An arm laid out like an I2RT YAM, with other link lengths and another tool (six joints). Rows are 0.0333 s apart.
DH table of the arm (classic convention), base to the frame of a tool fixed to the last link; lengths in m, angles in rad. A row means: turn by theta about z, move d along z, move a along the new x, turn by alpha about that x. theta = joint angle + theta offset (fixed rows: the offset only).
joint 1: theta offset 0  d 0.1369  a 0.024  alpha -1.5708
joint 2: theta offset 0  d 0  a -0.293  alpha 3.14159
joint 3: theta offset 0.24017  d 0  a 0.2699  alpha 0
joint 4: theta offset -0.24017  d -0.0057  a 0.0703  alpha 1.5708
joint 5: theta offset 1.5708  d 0.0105  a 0  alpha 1.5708
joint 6: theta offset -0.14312  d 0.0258  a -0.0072  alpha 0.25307
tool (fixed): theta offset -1.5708  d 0.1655  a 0  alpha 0
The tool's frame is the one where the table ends.
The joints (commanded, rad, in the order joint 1, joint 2, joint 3, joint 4, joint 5, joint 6), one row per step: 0.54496, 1.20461, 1.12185, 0.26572, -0.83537, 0.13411; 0.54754, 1.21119, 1.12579, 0.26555, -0.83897, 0.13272; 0.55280, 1.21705, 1.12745, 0.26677, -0.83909, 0.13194; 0.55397, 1.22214, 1.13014, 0.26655, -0.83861, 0.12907; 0.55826, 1.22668, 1.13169, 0.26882, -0.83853, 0.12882; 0.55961, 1.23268, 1.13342, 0.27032, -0.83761, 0.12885; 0.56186, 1.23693, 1.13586, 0.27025, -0.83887, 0.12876; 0.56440, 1.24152, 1.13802, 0.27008, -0.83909, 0.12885; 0.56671, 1.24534, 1.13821, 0.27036, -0.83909, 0.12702; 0.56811, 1.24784, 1.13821, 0.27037, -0.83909, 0.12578; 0.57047, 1.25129, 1.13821, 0.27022, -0.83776, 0.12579; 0.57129, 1.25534, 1.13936, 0.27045, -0.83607, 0.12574; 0.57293, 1.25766, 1.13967, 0.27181, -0.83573, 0.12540; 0.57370, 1.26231, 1.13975, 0.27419, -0.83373, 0.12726; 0.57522, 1.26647, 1.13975, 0.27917, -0.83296, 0.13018; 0.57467, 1.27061, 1.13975, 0.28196, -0.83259, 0.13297
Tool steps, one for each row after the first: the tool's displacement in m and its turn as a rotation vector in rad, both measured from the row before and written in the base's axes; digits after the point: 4 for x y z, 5 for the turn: 0.0003, 0.0018, -0.0006, -0.00226, 0.00071, 0.00595; -0.0001, 0.0023, -0.0011, -0.00171, 0.00177, 0.00529; 0.0010, 0.0012, -0.0006, -0.00179, -0.00054, 0.00036; -0.0002, 0.0018, -0.0005, -0.00041, 0.00037, 0.00418; 0.0014, 0.0014, -0.0010, -0.00133, 0.00246, 0.00045; 0.0002, 0.0013, -0.0004, -0.00120, 0.00139, 0.00348; 0.0004, 0.0014, -0.0007, -0.00140, 0.00227, 0.00277; 0.0003, 0.0013, -0.0012, -0.00208, 0.00103, 0.00211; 0.0003, 0.0008, -0.0009, -0.00153, 0.00088, 0.00127; 0.0006, 0.0012, -0.0012, -0.00176, 0.00316, 0.00105; 0.0012, 0.0009, -0.0009, -0.00123, 0.00234, -0.00085; 0.0001, 0.0008, -0.0004, -0.00036, 0.00024, 0.00127; 0.0015, 0.0010, -0.0011, -0.00064, 0.00383, -0.00102; 0.0008, 0.0010, -0.0005, 0.00100, 0.00224, 0.00106; 0.0015, 0.0006, -0.0010, -0.00025, 0.00390, -0.00063
